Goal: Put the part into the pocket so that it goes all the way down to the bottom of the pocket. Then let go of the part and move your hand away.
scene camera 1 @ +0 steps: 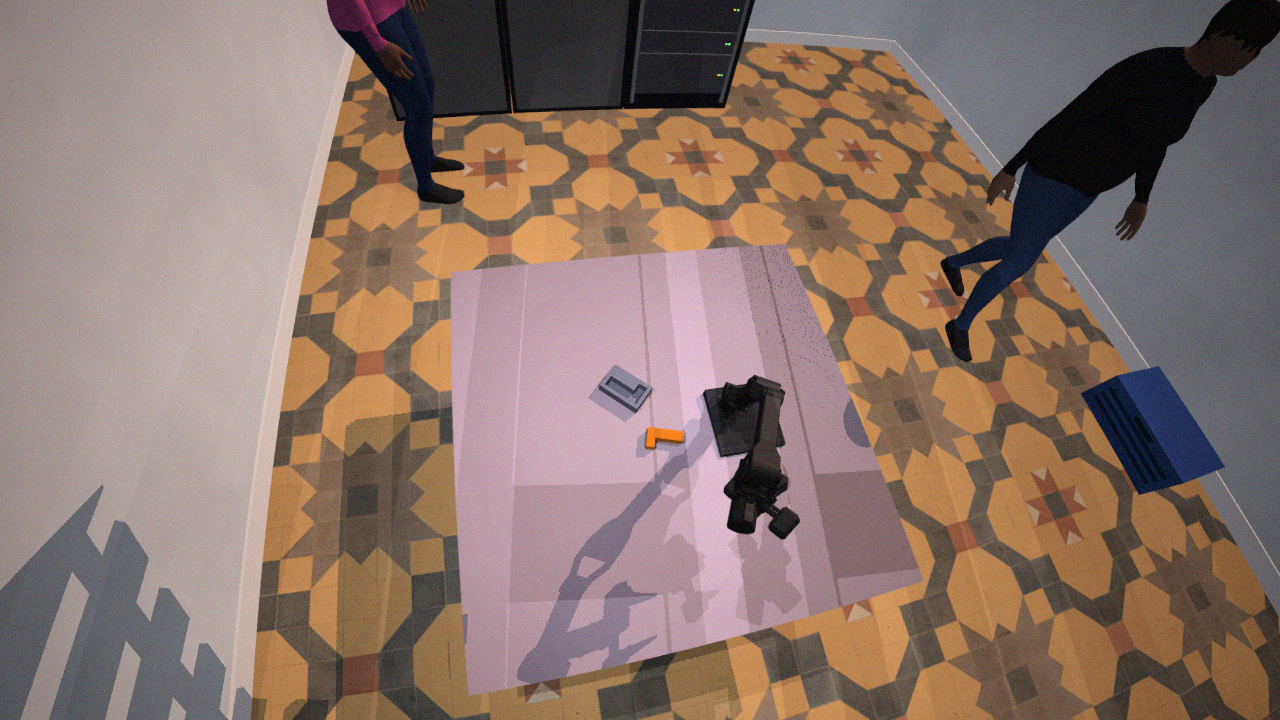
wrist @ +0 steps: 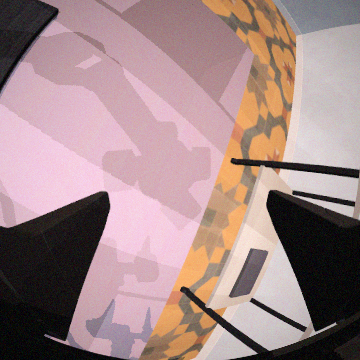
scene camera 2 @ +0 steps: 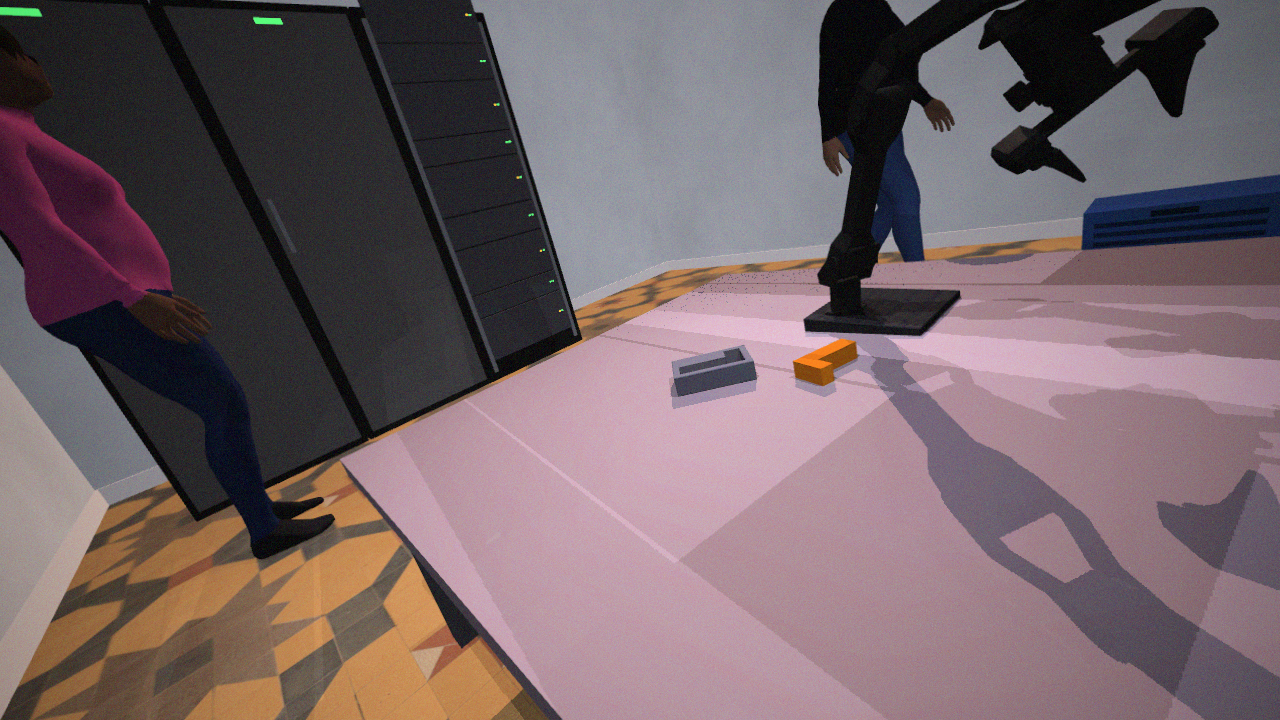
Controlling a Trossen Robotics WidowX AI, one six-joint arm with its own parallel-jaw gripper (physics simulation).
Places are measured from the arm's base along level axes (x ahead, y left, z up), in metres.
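Pixels of known places: gripper, between the fingertips: [scene camera 1: 768,520] [wrist: 189,198] [scene camera 2: 1127,150]; arm's base, origin of its link: [scene camera 1: 729,403] [scene camera 2: 845,309].
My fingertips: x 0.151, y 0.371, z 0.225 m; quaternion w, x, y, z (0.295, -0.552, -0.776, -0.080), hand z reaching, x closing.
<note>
For each thing: its top centre in the pictures, then the offset to it from my fingertips. Level surfaces: height alone.
- orange L-shaped block, centre of its top: [scene camera 2: 831,352] [scene camera 1: 665,438] dx +0.090, dy -0.332, dz -0.219 m
- pink table, height of its surface: dz -0.249 m
- grey block with the L-shaped pocket, centre of its top: [scene camera 2: 710,360] [scene camera 1: 626,386] dx +0.140, dy -0.530, dz -0.212 m
The part, an orange L-shaped block [scene camera 1: 666,436] [scene camera 2: 816,368], lies flat on the pink table [scene camera 1: 554,555] [scene camera 2: 581,501] [wrist: 175,100]. The grey block with the L-shaped pocket [scene camera 1: 615,399] [scene camera 2: 716,378] lies near it, apart from it, with its recess facing up. The part is outside the pocket, between that block and the arm's base. My gripper [scene camera 1: 763,523] [scene camera 2: 1129,146] [wrist: 189,198] is open and empty. It hangs high above the table, off to the side of the part and the pocket block. Neither of them shows in the wrist view.
The arm's black base plate [scene camera 1: 733,440] [scene camera 2: 904,315] [wrist: 25,30] stands close to the part. Dark cabinets [scene camera 1: 568,53] [scene camera 2: 295,205], a person in pink [scene camera 2: 98,205], a person in black [scene camera 1: 1109,116] and a blue box [scene camera 1: 1154,429] [scene camera 2: 1181,214] stand beyond the table.
</note>
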